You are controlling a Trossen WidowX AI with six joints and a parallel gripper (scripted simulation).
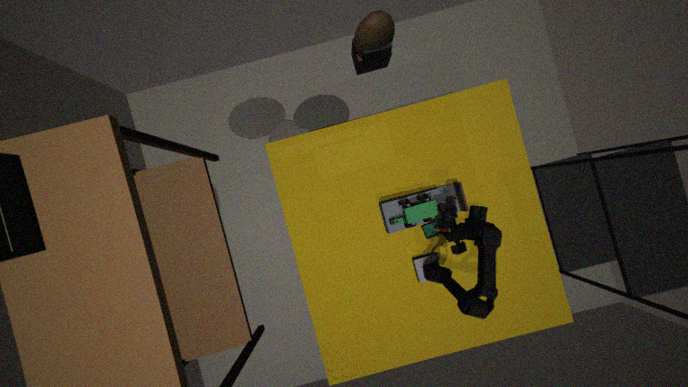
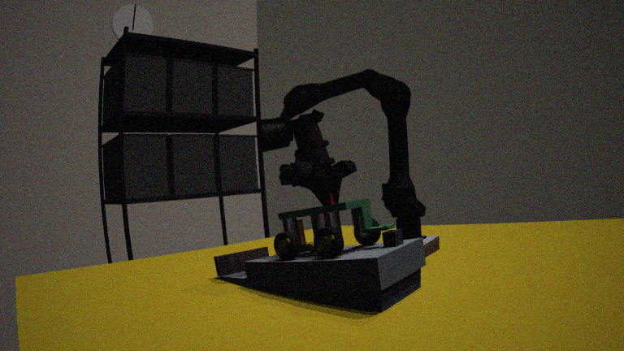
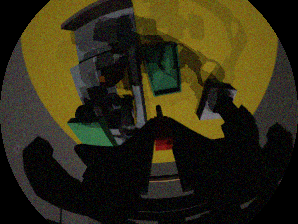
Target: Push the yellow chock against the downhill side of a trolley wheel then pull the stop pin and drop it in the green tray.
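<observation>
The chock lies 60 mm below my gripper tip, 60 mm ahead of it and 10 mm to the right of it. Round my gripper tip: trolley 90 mm to the left, 90 mm ahead, 30 mm below; then low stop lip 170 mm to the right, 130 mm ahead, 110 mm below; then red-headed stop pin right at my gripper tip.
</observation>
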